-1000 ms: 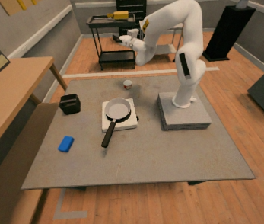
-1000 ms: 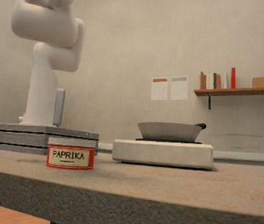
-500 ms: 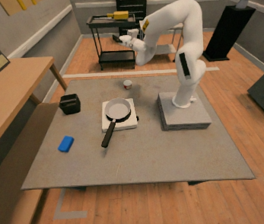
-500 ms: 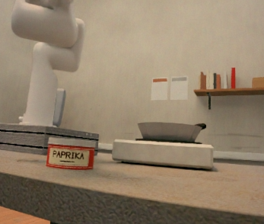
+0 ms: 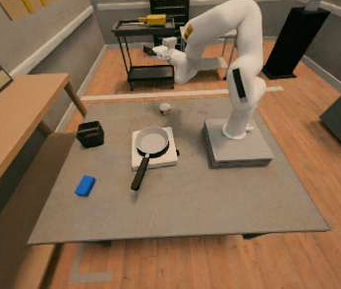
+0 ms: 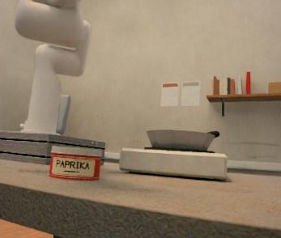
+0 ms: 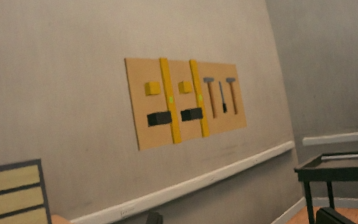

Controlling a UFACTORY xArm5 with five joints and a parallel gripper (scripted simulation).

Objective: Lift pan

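Now: hand 40 mm short of the grey pan, 520 mm to the right of it and 290 mm above it. Round my hand: blue block 370 mm ahead, 650 mm to the left, 360 mm below; then white hot plate 10 mm ahead, 460 mm to the left, 350 mm below.
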